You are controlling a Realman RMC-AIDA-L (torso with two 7-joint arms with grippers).
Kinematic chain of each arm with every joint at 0, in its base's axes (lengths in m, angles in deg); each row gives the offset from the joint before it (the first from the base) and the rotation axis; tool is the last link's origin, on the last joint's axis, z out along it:
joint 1: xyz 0 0 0.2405 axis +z
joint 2: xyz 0 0 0 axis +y
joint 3: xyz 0 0 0.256 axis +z
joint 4: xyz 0 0 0 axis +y
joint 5: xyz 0 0 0.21 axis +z
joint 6: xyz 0 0 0 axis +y
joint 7: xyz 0 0 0.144 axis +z
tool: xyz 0 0 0
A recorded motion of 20 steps. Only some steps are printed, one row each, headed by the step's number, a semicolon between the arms.
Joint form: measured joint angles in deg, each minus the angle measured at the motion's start. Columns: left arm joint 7, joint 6, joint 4, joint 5, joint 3, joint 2, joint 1; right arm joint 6, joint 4, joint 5, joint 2, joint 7, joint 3, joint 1.
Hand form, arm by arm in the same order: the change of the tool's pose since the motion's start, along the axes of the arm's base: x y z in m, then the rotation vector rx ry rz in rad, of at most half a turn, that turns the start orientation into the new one. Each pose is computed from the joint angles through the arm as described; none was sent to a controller.
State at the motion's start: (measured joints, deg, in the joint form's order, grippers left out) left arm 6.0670 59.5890 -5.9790 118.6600 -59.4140 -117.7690 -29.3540; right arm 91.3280 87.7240 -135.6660 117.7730 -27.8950 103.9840 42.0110
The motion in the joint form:
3: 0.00 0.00 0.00 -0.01 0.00 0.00 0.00; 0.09 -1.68 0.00 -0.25 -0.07 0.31 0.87
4: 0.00 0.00 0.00 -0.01 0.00 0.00 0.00; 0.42 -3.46 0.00 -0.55 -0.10 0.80 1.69
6: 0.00 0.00 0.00 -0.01 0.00 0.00 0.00; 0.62 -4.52 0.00 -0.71 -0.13 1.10 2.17
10: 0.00 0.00 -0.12 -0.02 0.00 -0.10 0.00; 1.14 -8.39 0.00 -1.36 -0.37 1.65 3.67
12: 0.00 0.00 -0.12 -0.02 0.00 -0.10 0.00; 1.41 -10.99 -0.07 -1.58 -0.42 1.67 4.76
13: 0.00 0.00 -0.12 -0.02 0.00 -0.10 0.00; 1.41 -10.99 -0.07 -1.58 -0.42 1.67 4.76
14: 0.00 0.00 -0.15 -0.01 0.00 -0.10 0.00; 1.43 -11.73 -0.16 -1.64 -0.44 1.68 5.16
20: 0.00 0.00 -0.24 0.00 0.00 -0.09 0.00; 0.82 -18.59 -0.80 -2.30 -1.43 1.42 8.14
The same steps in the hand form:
3: 0.0000 0.0000 0.0000 0.0001 -0.0001 0.0001; 0.0012 0.0031 -0.0011 -0.0096 -0.0047 -0.0118
4: 0.0000 0.0000 0.0000 0.0001 -0.0001 0.0001; 0.0036 0.0059 -0.0016 -0.0208 -0.0099 -0.0293
6: 0.0000 0.0000 0.0000 0.0001 -0.0001 0.0001; 0.0050 0.0076 -0.0020 -0.0277 -0.0126 -0.0396
10: 0.0008 0.0001 -0.0010 -0.0004 -0.0030 -0.0014; 0.0112 0.0124 -0.0045 -0.0555 -0.0277 -0.0745
12: 0.0008 0.0001 -0.0010 -0.0004 -0.0030 -0.0014; 0.0140 0.0146 -0.0083 -0.0783 -0.0392 -0.0955
13: 0.0008 0.0001 -0.0010 -0.0004 -0.0030 -0.0014; 0.0140 0.0146 -0.0083 -0.0783 -0.0392 -0.0955
14: 0.0009 0.0002 -0.0011 -0.0005 -0.0033 -0.0019; 0.0142 0.0155 -0.0093 -0.0832 -0.0431 -0.0998
20: 0.0013 0.0004 -0.0011 -0.0003 -0.0041 -0.0032; 0.0206 0.0233 -0.0185 -0.1233 -0.0798 -0.1318

